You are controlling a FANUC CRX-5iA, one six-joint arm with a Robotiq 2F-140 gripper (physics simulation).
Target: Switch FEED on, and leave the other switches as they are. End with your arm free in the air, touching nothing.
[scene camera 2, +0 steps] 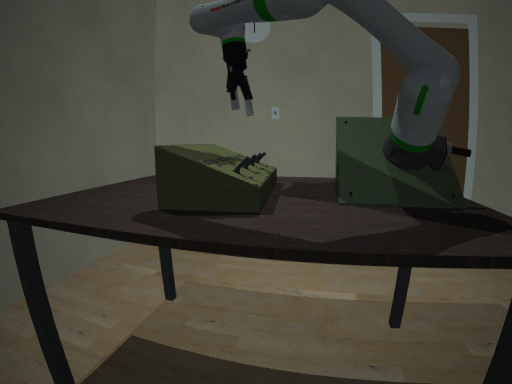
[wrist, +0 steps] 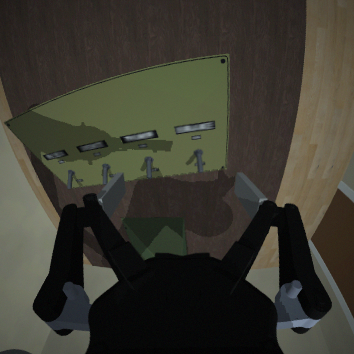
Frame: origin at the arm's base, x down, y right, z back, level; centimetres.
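Where they show: gripper, fingertip midpoint: (scene camera 2: pixel 243 112) (wrist: pixel 179 182); arm's base at its link origin: (scene camera 2: pixel 406 151).
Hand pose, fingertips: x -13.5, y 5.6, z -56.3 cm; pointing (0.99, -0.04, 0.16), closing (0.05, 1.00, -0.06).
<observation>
Each offset is from my fingertips to the centre of the thing. Level surfaces: height alone.
An olive switch box {dx +21.6, dy -15.4, dz +1.3 cm} (scene camera 2: pixel 200 180) (wrist: pixel 165 95) with a sloped top stands on the table. Its panel carries a row of several lever switches; in the wrist view one lever {dx +16.8, dy +4.1, dz +5.3 cm} (wrist: pixel 199 161) is at the right, another lever {dx +16.8, dy -7.6, dz +8.1 cm} (wrist: pixel 149 167) is left of it, and two more stand further left. A label plate sits above each lever, but the writing is too blurred to read, so I cannot tell which is FEED. The levers look alike in tilt, towards the panel's lower edge. My gripper (scene camera 2: pixel 242 109) (wrist: pixel 179 182) is open and empty, in the air well above the box, touching nothing.
A green wedge-shaped block (scene camera 2: pixel 367 170) (wrist: pixel 160 232) stands on the dark table {dx +27.6 cm} (scene camera 2: pixel 300 230) (wrist: pixel 265 75), beside the arm's base (scene camera 2: pixel 412 150). The arm reaches over from the right. A wall and a brown door (scene camera 2: pixel 452 75) are behind.
</observation>
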